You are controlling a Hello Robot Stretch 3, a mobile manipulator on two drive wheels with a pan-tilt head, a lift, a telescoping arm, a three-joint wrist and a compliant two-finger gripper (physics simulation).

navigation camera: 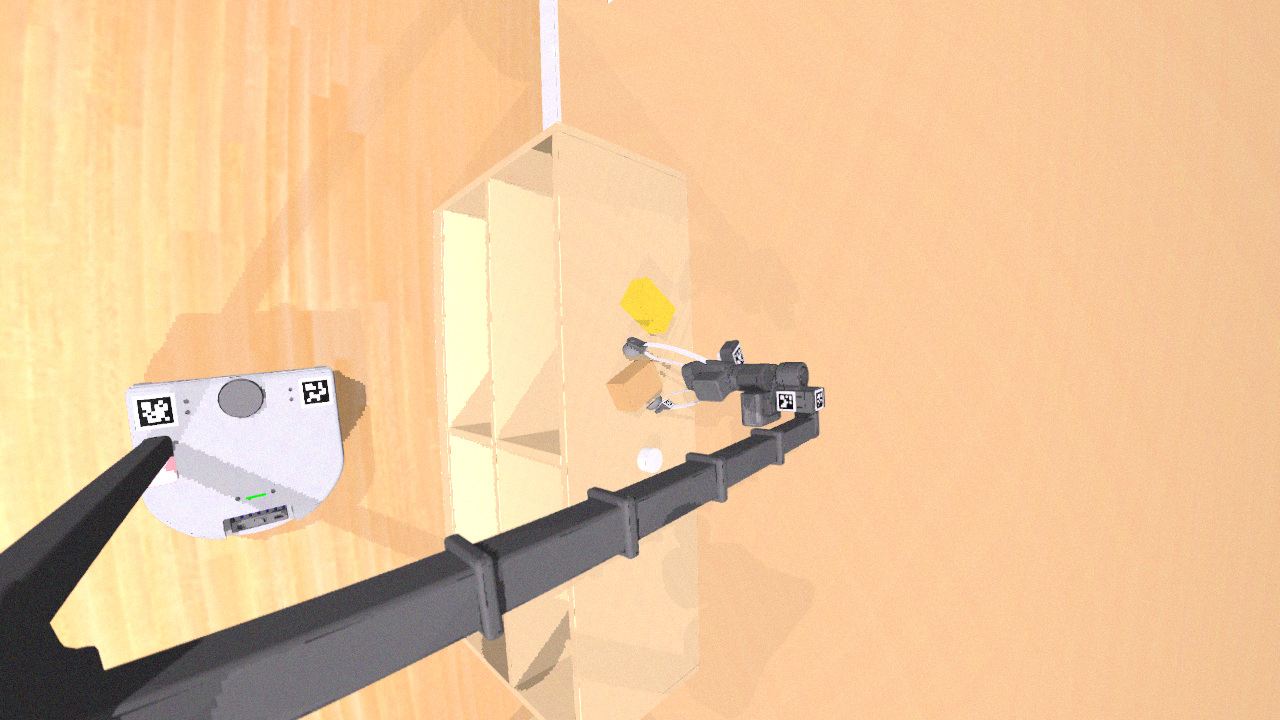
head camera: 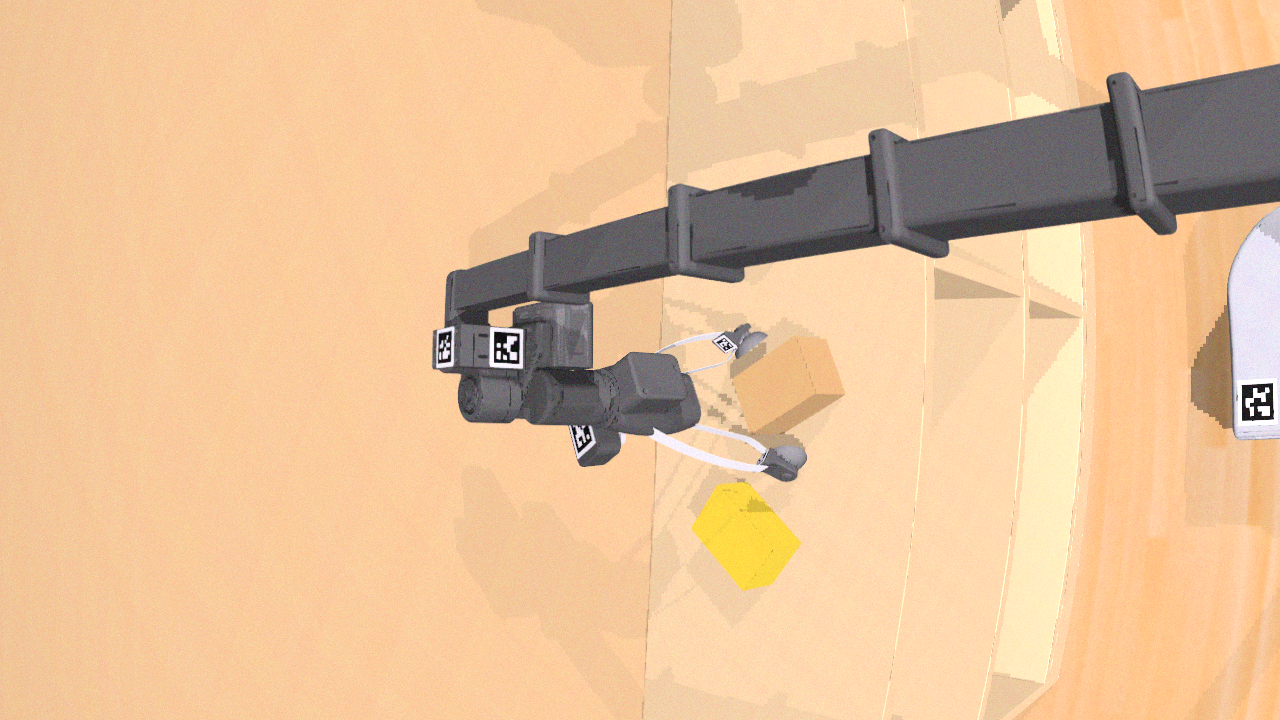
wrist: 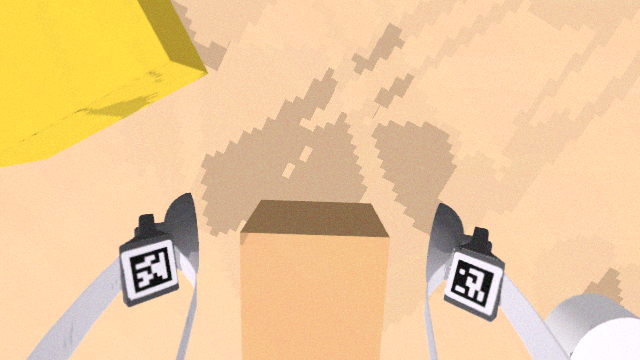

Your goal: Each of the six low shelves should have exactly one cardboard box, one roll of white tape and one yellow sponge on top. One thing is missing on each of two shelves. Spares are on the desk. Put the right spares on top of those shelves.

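Observation:
A cardboard box (head camera: 785, 385) (navigation camera: 633, 386) (wrist: 314, 295) is on top of the low shelf (head camera: 832, 626) (navigation camera: 617, 214), between the spread fingers of my gripper (head camera: 763, 400) (navigation camera: 642, 376) (wrist: 314, 225). My gripper is open, with a gap on each side of the box in the wrist view. A yellow sponge (head camera: 747, 537) (navigation camera: 648, 305) (wrist: 75, 75) lies on the same shelf, beside one finger and apart from it. A white tape roll (navigation camera: 649, 459) (wrist: 607, 335) is on the shelf on the box's other side. The desk with spares does not show.
My arm (head camera: 778, 214) (navigation camera: 546, 537) reaches across above the shelf and hides part of its top. My base (head camera: 1257, 358) (navigation camera: 246, 447) is on the wooden floor (navigation camera: 295, 268) in front of the shelf's open compartments. A white strip (navigation camera: 550, 62) runs from the shelf's far end.

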